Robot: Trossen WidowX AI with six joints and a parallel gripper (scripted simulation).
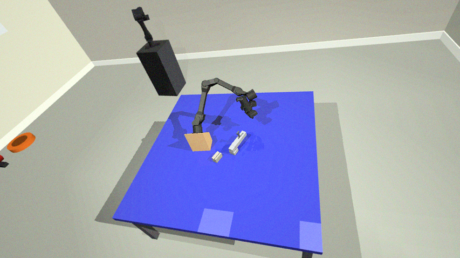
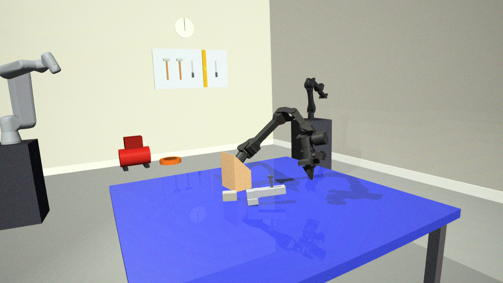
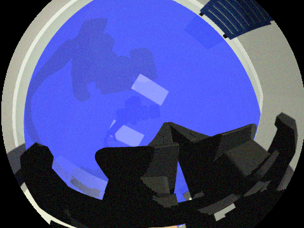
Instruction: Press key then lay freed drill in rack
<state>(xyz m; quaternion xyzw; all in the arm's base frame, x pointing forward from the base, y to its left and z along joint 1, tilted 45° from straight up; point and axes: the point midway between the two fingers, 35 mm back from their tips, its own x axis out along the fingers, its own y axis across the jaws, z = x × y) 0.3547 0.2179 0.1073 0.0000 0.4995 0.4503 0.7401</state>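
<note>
My gripper tip is now 7 cm past the small dark key and 18 cm to the left of it. Also, from my gripper tip: drill (8 cm behind, 23 cm to the right, 5 cm below); grey housing (8 cm behind, 21 cm to the right, 5 cm below).
</note>
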